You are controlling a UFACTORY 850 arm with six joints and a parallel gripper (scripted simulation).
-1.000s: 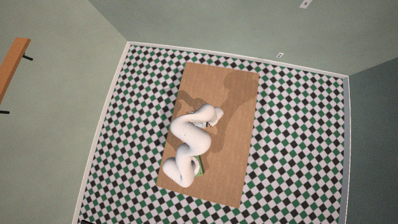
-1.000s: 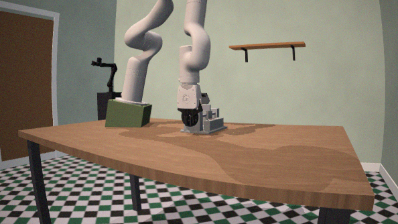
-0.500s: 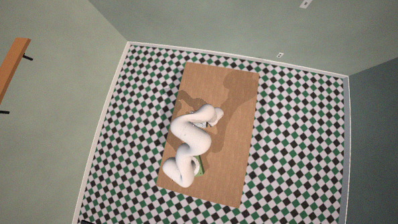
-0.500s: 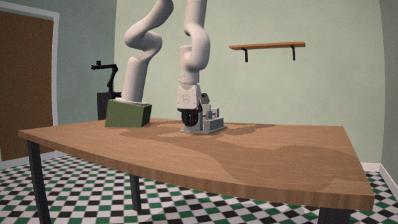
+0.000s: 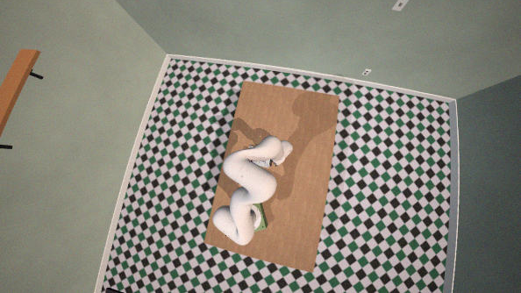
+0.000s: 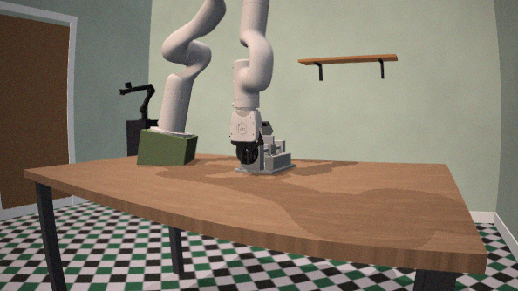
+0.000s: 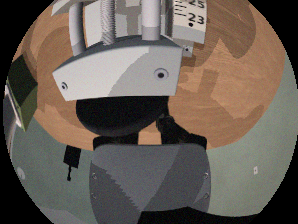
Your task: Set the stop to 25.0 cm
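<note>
Right now the handwheel is 20 mm to the left of my hand.
</note>
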